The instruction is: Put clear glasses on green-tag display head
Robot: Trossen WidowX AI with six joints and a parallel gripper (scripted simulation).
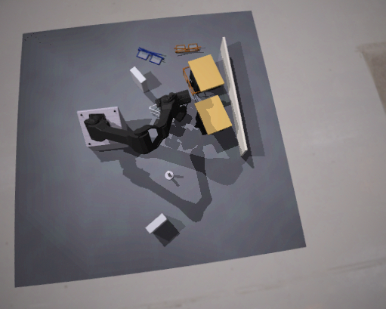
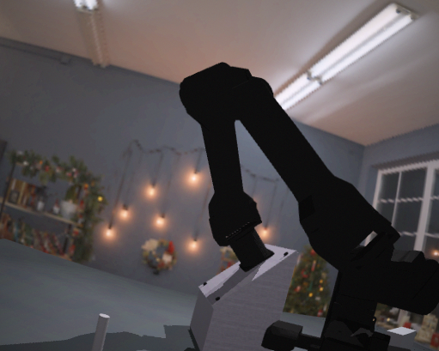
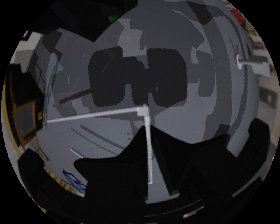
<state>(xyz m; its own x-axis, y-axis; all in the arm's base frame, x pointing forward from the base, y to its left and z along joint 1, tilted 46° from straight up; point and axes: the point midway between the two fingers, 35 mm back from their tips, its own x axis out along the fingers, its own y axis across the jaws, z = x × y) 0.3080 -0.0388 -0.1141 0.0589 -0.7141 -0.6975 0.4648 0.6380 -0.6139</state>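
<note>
Now: gripper tip 10 mm past the white peg, 280 mm to the left of it and 10 mm below it. From my gripper tip the other things lie so: long white wall: 320 mm ahead, 90 mm to the left, 40 mm above.
</note>
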